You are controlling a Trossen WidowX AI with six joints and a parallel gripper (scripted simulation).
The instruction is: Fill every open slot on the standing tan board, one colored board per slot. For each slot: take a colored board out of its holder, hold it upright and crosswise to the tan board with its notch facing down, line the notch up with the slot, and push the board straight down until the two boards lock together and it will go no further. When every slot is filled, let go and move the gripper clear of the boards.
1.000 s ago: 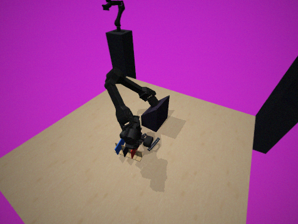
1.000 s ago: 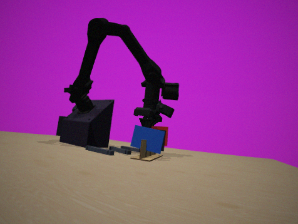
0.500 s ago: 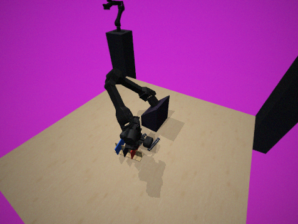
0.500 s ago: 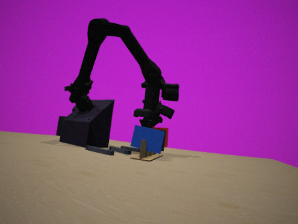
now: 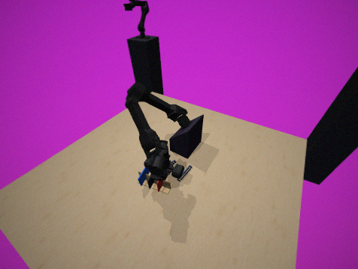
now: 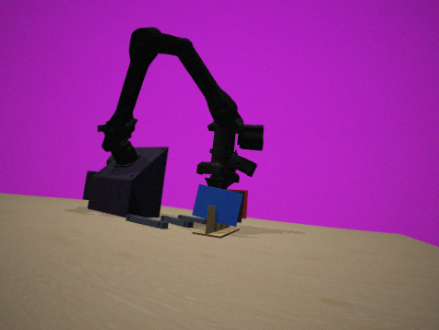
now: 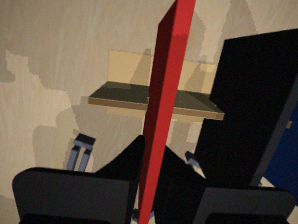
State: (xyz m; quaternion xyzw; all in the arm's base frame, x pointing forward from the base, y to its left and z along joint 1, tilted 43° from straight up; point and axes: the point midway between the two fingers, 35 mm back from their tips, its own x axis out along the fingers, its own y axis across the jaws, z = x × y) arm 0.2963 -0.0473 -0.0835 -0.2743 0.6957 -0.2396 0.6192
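Now: gripper tip 30 mm short of the red board. Also, from my gripper tip: black board (50 mm to the right, 30 mm ahead); then blue board (100 mm to the right, 40 mm ahead); then tan board (50 mm to the right, 30 mm below, 30 mm ahead).
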